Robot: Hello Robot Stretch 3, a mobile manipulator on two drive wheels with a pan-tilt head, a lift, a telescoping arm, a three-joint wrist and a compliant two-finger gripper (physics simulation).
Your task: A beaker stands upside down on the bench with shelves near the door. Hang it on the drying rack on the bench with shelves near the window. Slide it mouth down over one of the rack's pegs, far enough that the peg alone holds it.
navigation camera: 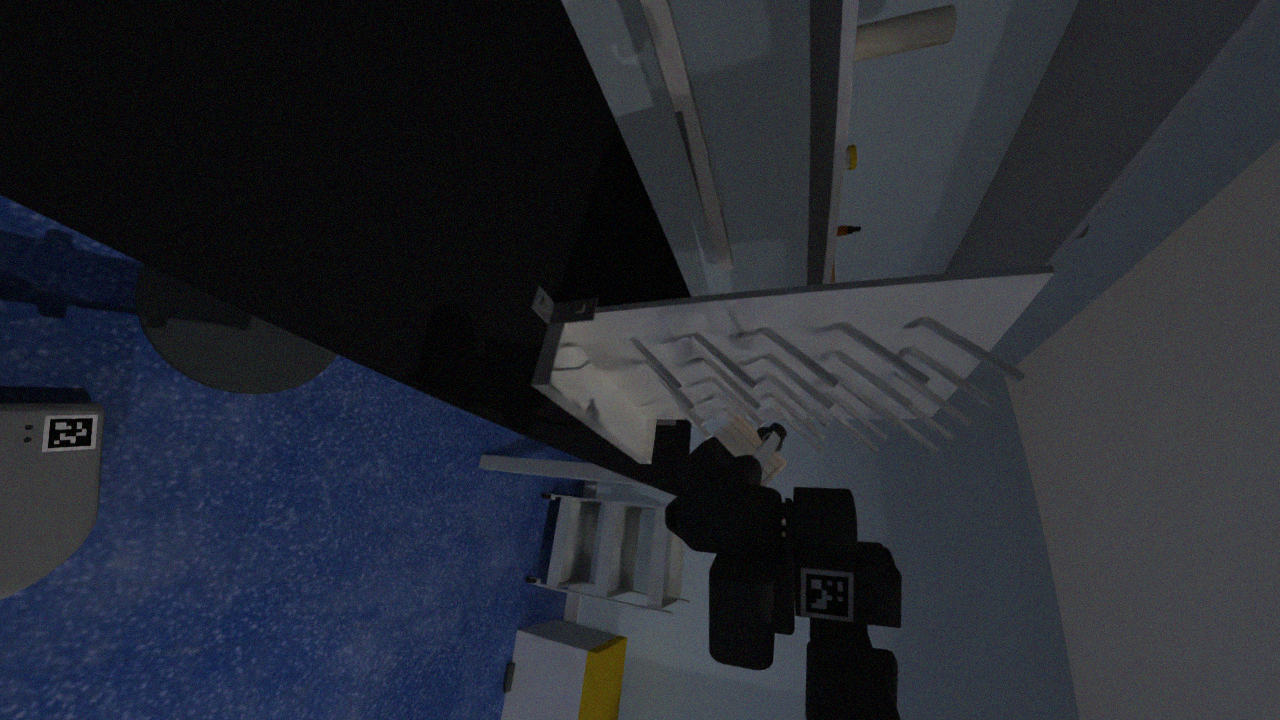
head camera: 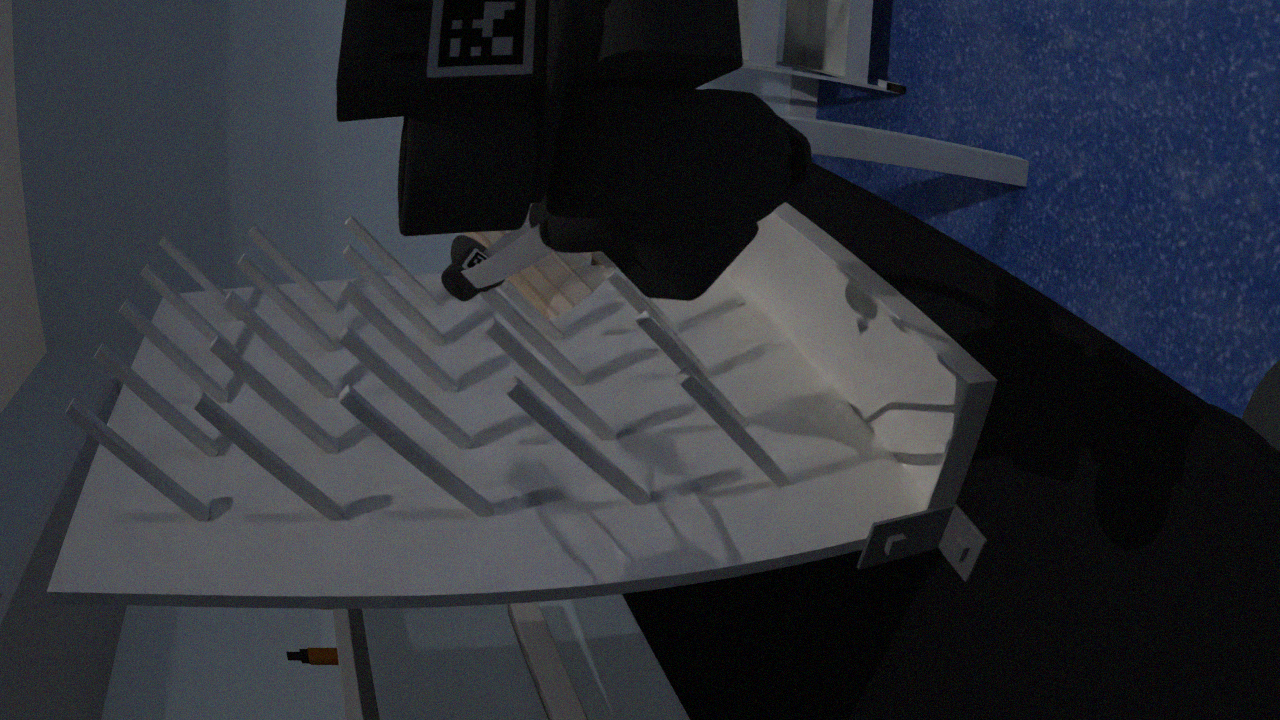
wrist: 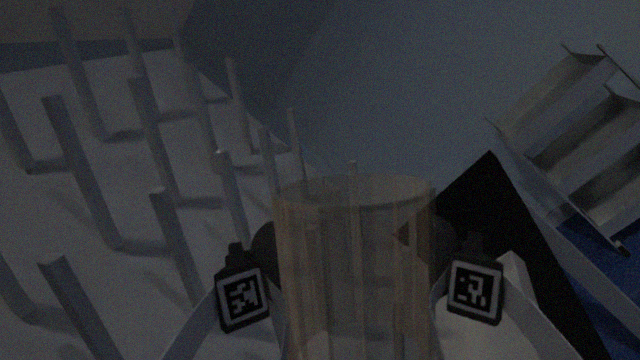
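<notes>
The clear, faintly tan beaker is between the two fingertips of my gripper, which is shut on it. The beaker is held among the pegs at the far, right part of the white drying rack. The rack's long pegs slant up from its board. In the wrist view, pegs show through and behind the beaker's wall. Whether one of them is inside the beaker cannot be told. In the head view, my dark wrist hides part of the beaker.
The rack stands on a dark bench top. Glass-like shelving with a white upright is beside the rack; a small orange item shows there. A white tiered cart and a white-and-yellow box are beyond the bench.
</notes>
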